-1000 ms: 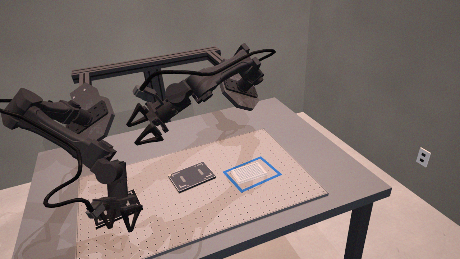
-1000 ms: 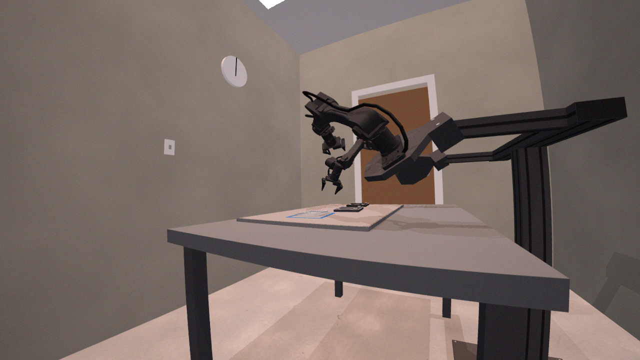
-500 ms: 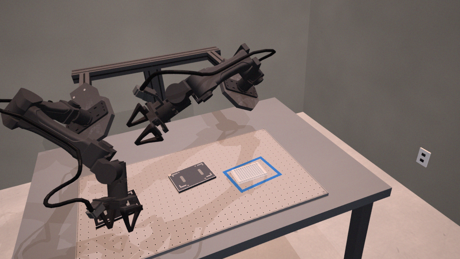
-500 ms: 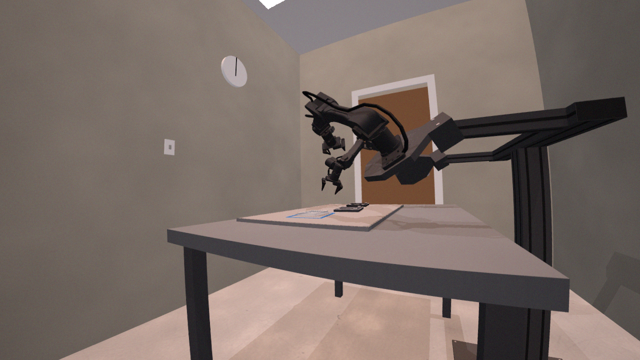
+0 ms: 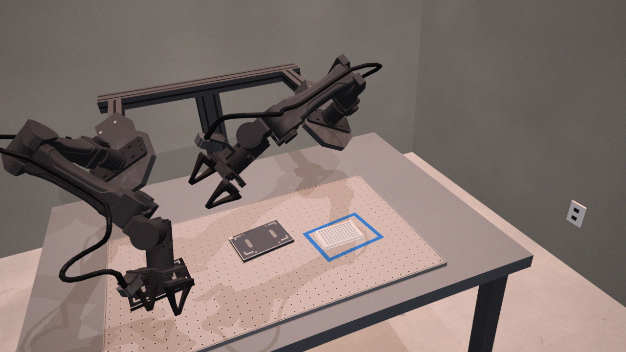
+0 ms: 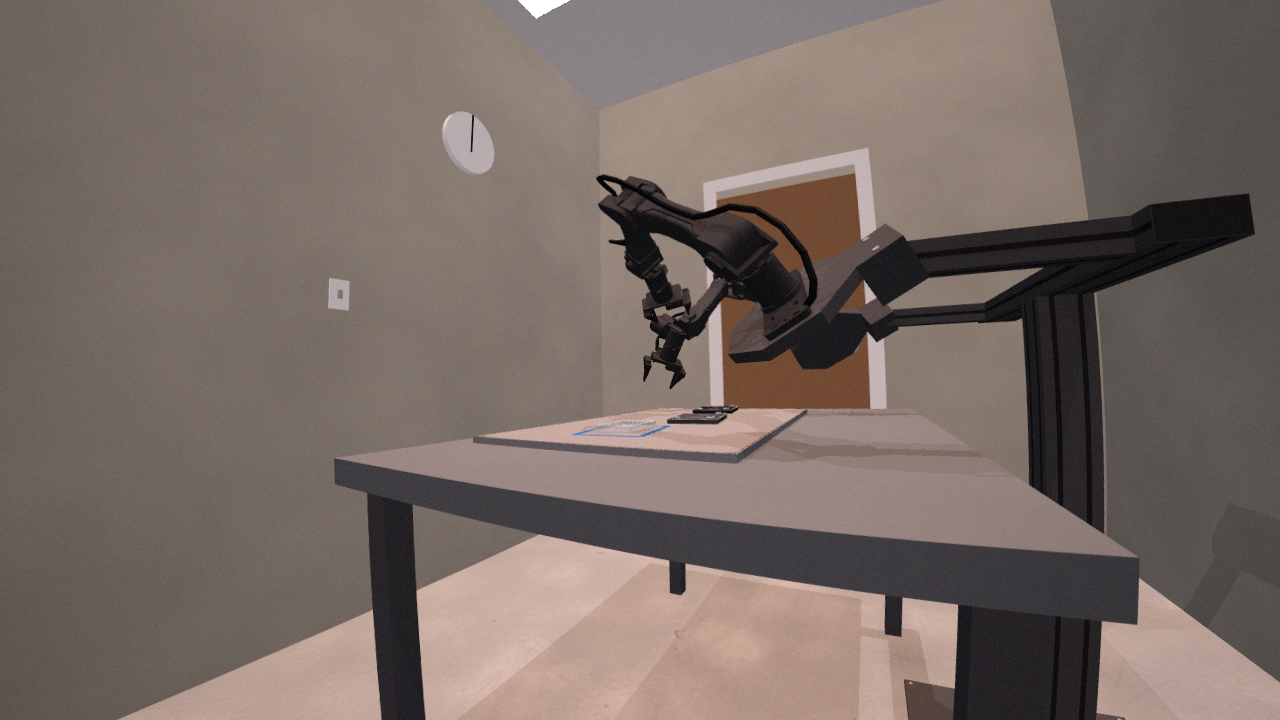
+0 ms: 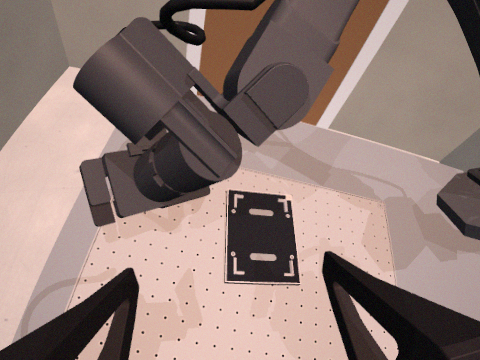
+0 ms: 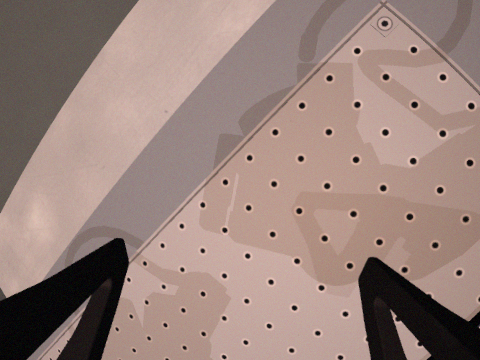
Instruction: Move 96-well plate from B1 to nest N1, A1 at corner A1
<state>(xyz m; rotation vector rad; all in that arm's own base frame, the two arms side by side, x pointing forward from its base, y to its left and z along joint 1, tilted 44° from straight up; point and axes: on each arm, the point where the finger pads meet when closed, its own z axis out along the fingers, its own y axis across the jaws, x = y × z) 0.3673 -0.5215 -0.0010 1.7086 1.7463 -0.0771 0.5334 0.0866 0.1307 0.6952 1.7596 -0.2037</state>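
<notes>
Right now the 96-well plate is 6 cm behind my left hand, 36 cm to the left of it and 29 cm below it.
</notes>
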